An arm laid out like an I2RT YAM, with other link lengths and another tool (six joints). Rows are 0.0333 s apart.
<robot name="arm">
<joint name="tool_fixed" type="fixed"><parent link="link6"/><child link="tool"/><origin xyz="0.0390 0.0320 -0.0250" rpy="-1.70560 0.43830 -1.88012"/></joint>
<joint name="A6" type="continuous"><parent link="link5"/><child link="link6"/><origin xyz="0.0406 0.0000 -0.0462"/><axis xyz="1 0 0"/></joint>
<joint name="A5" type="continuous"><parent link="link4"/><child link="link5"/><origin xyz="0.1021 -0.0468 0.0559"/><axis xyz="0 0 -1"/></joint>
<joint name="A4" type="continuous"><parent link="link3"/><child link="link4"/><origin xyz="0.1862 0.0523 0.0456"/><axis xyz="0 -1 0"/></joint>
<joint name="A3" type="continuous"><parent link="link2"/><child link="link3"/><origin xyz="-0.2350 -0.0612 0.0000"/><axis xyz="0 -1 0"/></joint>
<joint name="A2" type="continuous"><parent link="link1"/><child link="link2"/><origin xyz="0.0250 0.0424 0.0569"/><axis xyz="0 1 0"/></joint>
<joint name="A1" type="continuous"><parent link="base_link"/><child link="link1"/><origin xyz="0.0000 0.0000 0.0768"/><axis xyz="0 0 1"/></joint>
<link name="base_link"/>
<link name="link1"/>
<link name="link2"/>
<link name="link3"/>
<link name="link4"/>
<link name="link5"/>
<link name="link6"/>
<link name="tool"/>
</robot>
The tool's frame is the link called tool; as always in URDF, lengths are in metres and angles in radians. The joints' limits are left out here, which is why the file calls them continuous.
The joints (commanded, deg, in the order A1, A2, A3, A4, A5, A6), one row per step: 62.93 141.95 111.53 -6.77 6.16 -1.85; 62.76 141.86 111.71 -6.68 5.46 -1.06; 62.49 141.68 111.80 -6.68 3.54 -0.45; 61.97 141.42 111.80 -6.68 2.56 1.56; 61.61 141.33 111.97 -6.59 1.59 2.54; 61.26 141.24 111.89 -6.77 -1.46 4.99; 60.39 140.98 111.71 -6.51 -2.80 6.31; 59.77 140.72 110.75 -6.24 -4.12 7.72; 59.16 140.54 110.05 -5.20 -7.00 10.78; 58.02 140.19 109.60 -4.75 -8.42 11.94; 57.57 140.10 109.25 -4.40 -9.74 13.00; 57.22 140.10 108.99 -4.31 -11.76 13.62; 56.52 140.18 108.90 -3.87 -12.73 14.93
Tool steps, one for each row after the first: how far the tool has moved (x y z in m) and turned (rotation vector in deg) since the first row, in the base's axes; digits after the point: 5 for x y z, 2 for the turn. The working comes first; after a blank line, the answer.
Tool pose at each row, in the base's axes (x y z in m, rotation vector in deg; the steps are taken from these numbers as rounded here): 0.23345 0.47690 0.09901 -113.98 68.30 -24.68; 0.23405 0.47760 0.10152 -113.51 68.84 -23.44; 0.23359 0.47781 0.10439 -113.64 68.69 -21.05; 0.23613 0.47712 0.10785 -112.69 70.69 -18.93; 0.23788 0.47706 0.11057 -112.16 71.43 -17.38; 0.23566 0.47709 0.11269 -112.36 72.76 -12.69; 0.24077 0.47446 0.11576 -111.54 74.12 -10.78; 0.24268 0.47088 0.11455 -111.49 75.67 -8.79; 0.24318 0.47019 0.11757 -110.55 77.57 -3.93; 0.25014 0.46566 0.12050 -109.59 78.89 -2.16; 0.25163 0.46400 0.12140 -109.30 79.62 -0.25; 0.25120 0.46237 0.12155 -109.79 79.58 2.15; 0.25566 0.46030 0.12266 -108.92 80.85 3.74

0.00060 0.00070 0.00251 0.87 0.74 -0.09; 0.00014 0.00091 0.00538 1.90 2.05 0.81; 0.00268 0.00022 0.00884 3.28 3.79 -0.11; 0.00443 0.00016 0.01156 4.26 4.81 -0.26; 0.00221 0.00019 0.01368 5.89 8.23 0.36; 0.00732 -0.00244 0.01675 7.09 9.68 -0.19; 0.00923 -0.00602 0.01554 7.63 11.57 -0.65; 0.00973 -0.00671 0.01856 9.92 15.05 -0.71; 0.01669 -0.01124 0.02149 11.08 16.40 -1.34; 0.01818 -0.01290 0.02239 11.86 17.82 -1.34; 0.01775 -0.01453 0.02254 12.35 19.47 -0.47; 0.02221 -0.01660 0.02365 13.33 20.76 -1.10
